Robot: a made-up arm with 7 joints.
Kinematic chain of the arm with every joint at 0, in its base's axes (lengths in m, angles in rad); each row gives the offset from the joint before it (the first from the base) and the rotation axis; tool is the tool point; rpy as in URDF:
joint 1: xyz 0 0 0.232 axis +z
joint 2: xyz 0 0 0 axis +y
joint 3: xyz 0 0 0.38 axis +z
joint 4: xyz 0.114 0 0 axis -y
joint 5: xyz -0.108 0 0.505 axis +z
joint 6: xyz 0 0 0 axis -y
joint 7: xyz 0.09 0 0 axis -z
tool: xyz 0 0 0 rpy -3.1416 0 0
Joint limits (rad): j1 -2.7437..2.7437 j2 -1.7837..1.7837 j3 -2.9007..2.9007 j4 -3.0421..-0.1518 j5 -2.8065..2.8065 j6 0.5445..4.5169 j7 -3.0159..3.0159
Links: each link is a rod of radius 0.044 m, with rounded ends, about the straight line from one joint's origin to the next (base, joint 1, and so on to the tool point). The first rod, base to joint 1, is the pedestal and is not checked.
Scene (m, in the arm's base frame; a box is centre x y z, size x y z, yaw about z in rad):
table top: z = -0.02
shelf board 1: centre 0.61 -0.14 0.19 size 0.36 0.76 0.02 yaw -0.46
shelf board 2: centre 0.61 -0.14 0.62 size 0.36 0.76 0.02 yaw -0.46
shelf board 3: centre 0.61 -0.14 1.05 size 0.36 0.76 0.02 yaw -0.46
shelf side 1: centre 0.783 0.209 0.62 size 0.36 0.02 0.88 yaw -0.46
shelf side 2: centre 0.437 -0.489 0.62 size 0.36 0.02 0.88 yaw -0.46
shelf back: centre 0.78 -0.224 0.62 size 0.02 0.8 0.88 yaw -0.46
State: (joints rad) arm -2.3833 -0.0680 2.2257 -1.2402 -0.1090 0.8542 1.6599
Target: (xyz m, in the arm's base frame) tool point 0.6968 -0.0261 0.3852
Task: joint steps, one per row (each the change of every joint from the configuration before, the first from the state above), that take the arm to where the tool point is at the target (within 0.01 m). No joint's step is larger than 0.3 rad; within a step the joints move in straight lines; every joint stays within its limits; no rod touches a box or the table.
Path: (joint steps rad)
1: 0.0309 0.2826 0.2040 -0.2284 0.0260 -0.1032 0.0000
2: 0.0308 0.2827 0.2039 -0.2285 0.0260 -0.1033 0.0000
3: 0.0309 0.2826 0.2040 -0.2284 0.0261 -0.1032 0.0000
4: 0.0010 -0.0553 -0.0638 -0.2242 0.0020 0.0000 0.0000
5: 0.0010 -0.0552 -0.0638 -0.2242 0.0020 0.0000 0.0000
6: 0.0010 -0.0553 -0.0638 -0.2242 0.0020 0.0000 0.0000
7: -0.0248 -0.2805 -0.1210 0.2455 -0.0233 0.0575 0.0000
8: -0.0249 -0.2806 -0.1211 0.2454 -0.0233 0.0576 0.0000
9: -0.0248 -0.2806 -0.1210 0.2455 -0.0233 0.0575 0.0000

